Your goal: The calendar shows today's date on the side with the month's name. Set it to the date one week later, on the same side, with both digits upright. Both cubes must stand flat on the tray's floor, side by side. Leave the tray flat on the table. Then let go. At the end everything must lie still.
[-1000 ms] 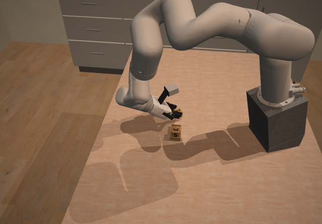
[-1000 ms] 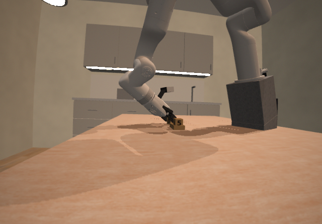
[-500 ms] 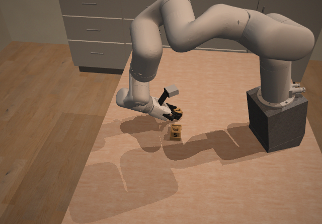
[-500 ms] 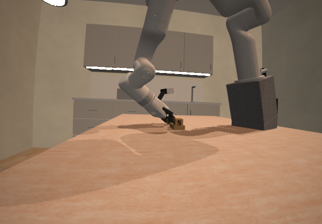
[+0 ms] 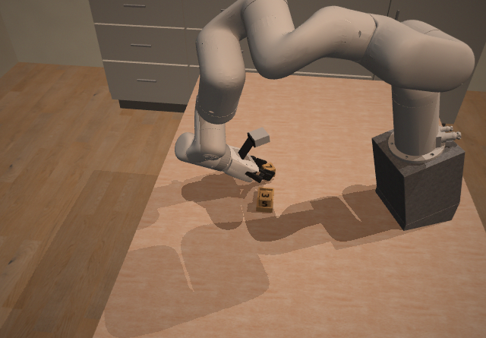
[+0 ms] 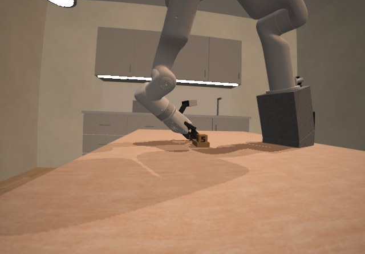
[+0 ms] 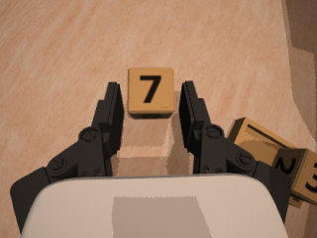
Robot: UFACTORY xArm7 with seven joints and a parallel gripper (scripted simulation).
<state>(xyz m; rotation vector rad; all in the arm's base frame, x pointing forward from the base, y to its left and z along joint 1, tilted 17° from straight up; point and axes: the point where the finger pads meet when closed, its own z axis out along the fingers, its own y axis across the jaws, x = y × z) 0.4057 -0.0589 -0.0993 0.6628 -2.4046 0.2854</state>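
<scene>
My gripper is now 10 mm past the wooden cube, 10 mm to the left of it and 10 mm above it.
</scene>
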